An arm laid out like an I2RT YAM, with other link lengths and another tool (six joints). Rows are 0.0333 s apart.
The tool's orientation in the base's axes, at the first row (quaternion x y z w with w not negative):
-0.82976 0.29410 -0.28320 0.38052
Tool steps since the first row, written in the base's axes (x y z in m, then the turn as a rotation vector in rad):
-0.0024 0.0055 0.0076 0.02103 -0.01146 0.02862
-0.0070 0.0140 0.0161 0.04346 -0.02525 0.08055
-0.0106 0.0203 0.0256 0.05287 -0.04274 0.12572
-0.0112 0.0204 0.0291 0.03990 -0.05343 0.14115
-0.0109 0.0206 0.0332 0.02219 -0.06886 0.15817
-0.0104 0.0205 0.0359 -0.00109 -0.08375 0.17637
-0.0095 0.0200 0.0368 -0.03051 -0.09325 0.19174
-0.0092 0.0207 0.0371 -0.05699 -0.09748 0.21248
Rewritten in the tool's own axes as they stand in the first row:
-0.0036 -0.0084 -0.0033 0.02913 -0.02241 -0.00648
-0.0106 -0.0185 -0.0072 0.06656 -0.06256 -0.02589
-0.0150 -0.0285 -0.0120 0.09626 -0.09177 -0.05233
-0.0147 -0.0311 -0.0143 0.09894 -0.09481 -0.07479
-0.0136 -0.0346 -0.0162 0.10218 -0.09527 -0.10361
-0.0125 -0.0368 -0.0174 0.10161 -0.09545 -0.13670
-0.0113 -0.0375 -0.0175 0.09247 -0.09459 -0.16998
-0.0116 -0.0382 -0.0172 0.08290 -0.10165 -0.20172

